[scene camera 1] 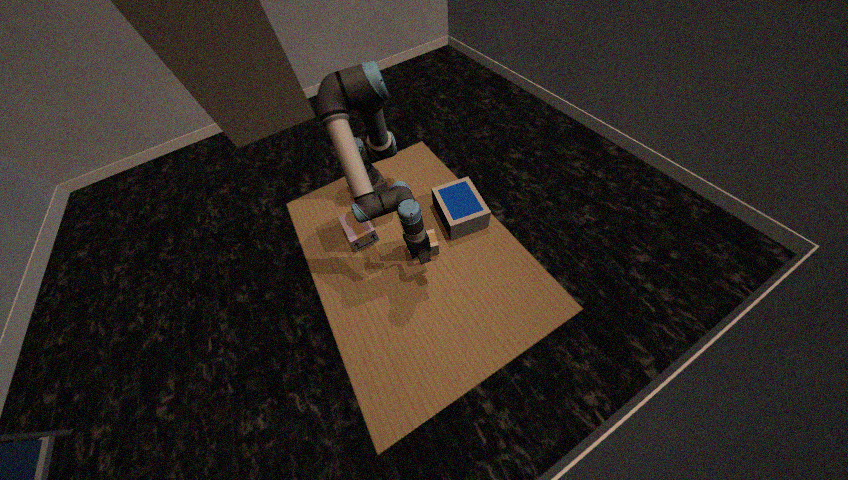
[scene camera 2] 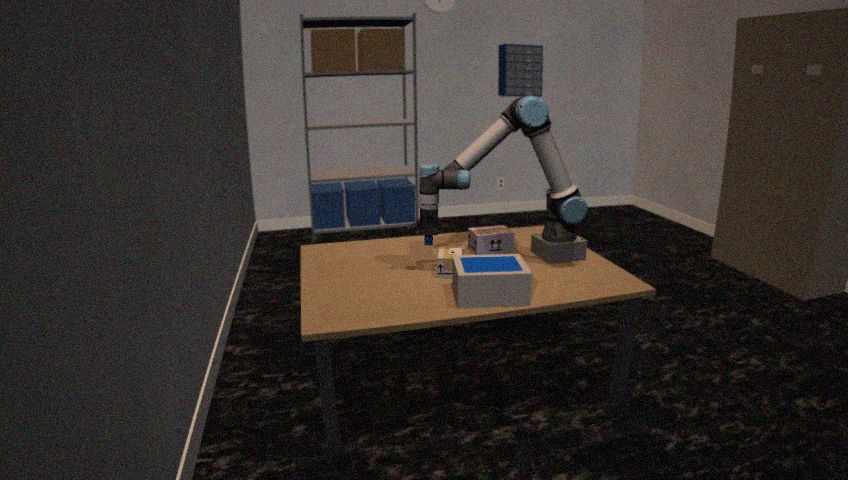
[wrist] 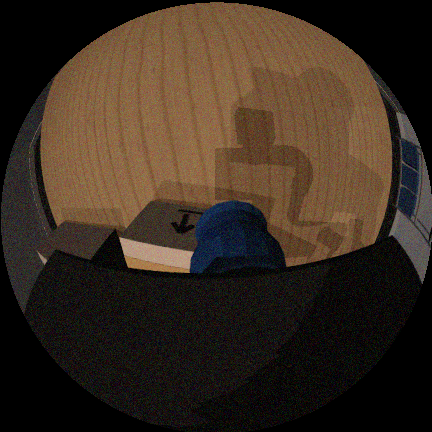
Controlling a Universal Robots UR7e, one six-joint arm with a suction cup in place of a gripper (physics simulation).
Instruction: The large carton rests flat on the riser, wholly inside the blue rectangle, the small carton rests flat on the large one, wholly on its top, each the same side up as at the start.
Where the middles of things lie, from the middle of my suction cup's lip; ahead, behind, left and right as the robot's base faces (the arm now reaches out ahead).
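Labels:
The large carton [scene camera 1: 360, 235] is 310 mm behind my suction cup, 220 mm to the right of it and 80 mm below it. Then there is the small carton [wrist: 161, 237], which I find 80 mm behind my suction cup, 30 mm to the left of it and 80 mm below it.

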